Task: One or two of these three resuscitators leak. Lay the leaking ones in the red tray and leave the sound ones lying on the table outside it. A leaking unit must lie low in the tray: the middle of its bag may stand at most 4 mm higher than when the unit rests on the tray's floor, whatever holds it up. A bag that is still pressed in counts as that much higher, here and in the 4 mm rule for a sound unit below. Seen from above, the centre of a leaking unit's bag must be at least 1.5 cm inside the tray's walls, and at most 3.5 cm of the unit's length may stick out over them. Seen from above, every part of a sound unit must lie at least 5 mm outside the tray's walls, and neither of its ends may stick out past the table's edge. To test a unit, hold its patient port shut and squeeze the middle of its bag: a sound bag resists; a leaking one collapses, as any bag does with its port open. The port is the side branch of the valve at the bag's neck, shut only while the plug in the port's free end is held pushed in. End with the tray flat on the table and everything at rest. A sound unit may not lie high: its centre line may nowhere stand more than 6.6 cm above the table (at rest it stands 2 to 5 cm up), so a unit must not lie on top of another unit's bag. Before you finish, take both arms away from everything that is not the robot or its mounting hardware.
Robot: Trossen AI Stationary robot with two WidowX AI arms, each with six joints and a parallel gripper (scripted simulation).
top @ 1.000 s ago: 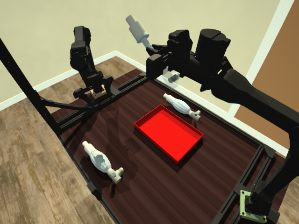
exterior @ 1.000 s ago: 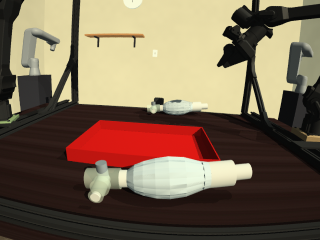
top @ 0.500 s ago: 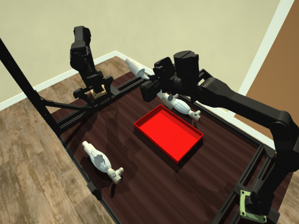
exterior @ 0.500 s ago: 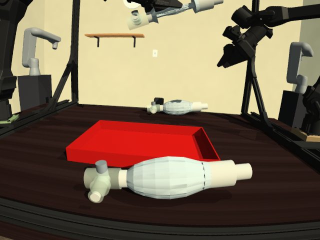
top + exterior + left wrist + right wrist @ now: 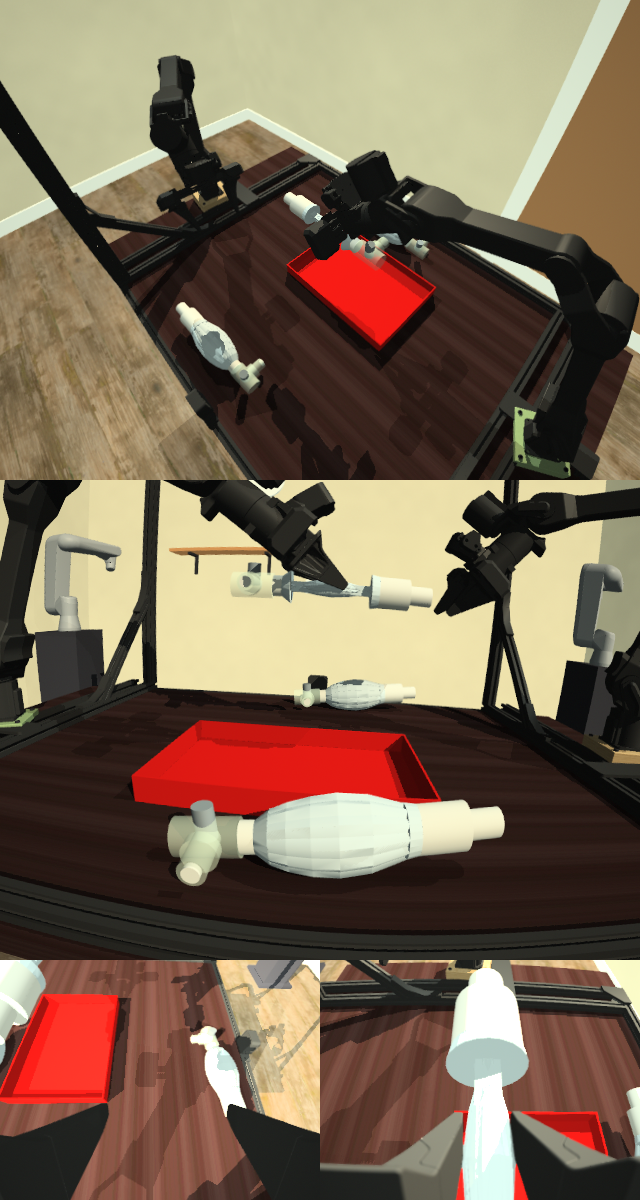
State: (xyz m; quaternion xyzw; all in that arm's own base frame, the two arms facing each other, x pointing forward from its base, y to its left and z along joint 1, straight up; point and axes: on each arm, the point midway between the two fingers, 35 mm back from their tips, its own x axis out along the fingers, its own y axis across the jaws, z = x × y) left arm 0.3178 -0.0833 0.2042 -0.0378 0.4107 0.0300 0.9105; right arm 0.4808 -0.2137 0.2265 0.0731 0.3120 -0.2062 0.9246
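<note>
Right now my right hand is 70 mm short of the red tray, 30 mm to the left of it and 250 mm above it.
</note>
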